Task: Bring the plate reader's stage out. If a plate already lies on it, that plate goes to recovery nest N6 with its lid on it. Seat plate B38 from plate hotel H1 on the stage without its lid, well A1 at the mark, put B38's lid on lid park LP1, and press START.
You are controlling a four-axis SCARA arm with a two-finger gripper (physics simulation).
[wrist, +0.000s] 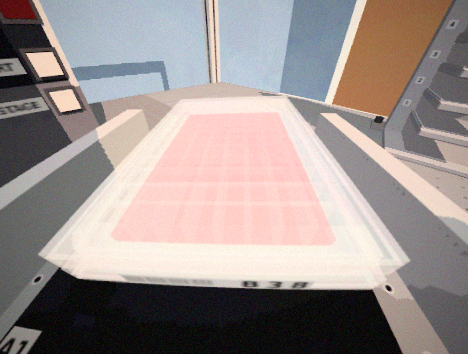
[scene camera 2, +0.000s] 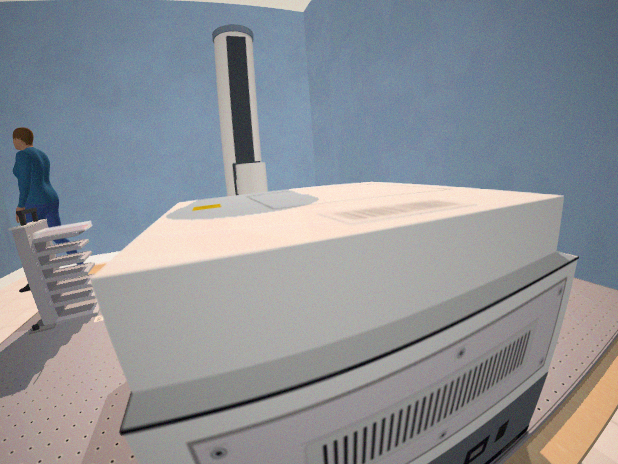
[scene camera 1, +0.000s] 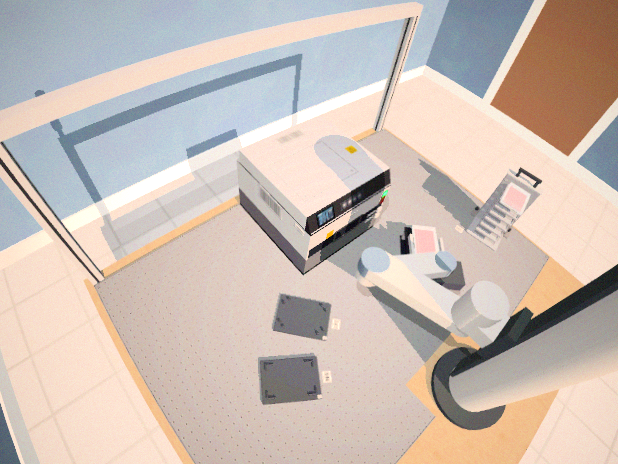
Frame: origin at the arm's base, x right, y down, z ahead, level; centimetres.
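Seen in the pictures: gripper, fingertip midpoint: (wrist: 230,127) (scene camera 1: 425,237); arm's base, link origin: (scene camera 1: 468,387).
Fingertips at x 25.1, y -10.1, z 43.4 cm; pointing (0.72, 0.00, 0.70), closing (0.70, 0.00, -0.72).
Observation:
Pixels of each thing's middle, then the offset from my fingertips to it.
- Plate B38, body centre: (wrist: 228,138) (scene camera 1: 425,241) dz -1.2, dx -1.3, dy -0.1 cm
- black stage, body centre: (wrist: 226,213) (scene camera 1: 419,251) dz -1.5, dx -1.9, dy +5.3 cm
- A1 mark, body centre: (wrist: 12,349) dz -2.5, dx -11.1, dy +2.8 cm
- plate reader, body centre: (scene camera 2: 330,307) (scene camera 1: 311,190) dz +36.7, dx -22.2, dy -5.5 cm
- START button, body centre: (wrist: 46,64) dz +17.8, dx -6.8, dy -2.9 cm
- stage button, body centre: (wrist: 65,100) dz +17.8, dx -6.8, dy +0.3 cm
- Hotel H1, body centre: (scene camera 2: 56,261) (scene camera 1: 506,206) dz -13.4, dx +34.6, dy -6.3 cm
- pink plate, body centre: (scene camera 2: 64,227) (scene camera 1: 516,197) dz -14.1, dx +30.6, dy -15.0 cm
Plate B38 (wrist: 225,180) (scene camera 1: 425,240), pink-filled with a clear lid outline around it, is between the fingers of my gripper (wrist: 230,127) (scene camera 1: 426,242), which is shut on it. Its B38 label faces the wrist camera. The black stage (wrist: 225,320) shows below the plate in the wrist view, with an A1 mark (wrist: 21,341) at lower left; whether plate and stage touch is unclear. The plate reader (scene camera 1: 305,185) (scene camera 2: 340,280) stands beside it. The START button (wrist: 45,64) and stage button (wrist: 66,100) are at left. Hotel H1 (scene camera 1: 482,220) (scene camera 2: 36,280) carries a pink plate (scene camera 1: 515,196) on top.
Two dark plate holders (scene camera 1: 302,316) (scene camera 1: 290,379) lie in front of the reader, their labels too small to read surely. The arm column (scene camera 1: 540,355) (scene camera 2: 242,100) stands at right in scene camera 1. A frame (scene camera 1: 210,55) rises behind the reader. A person (scene camera 2: 35,175) is behind the hotel.

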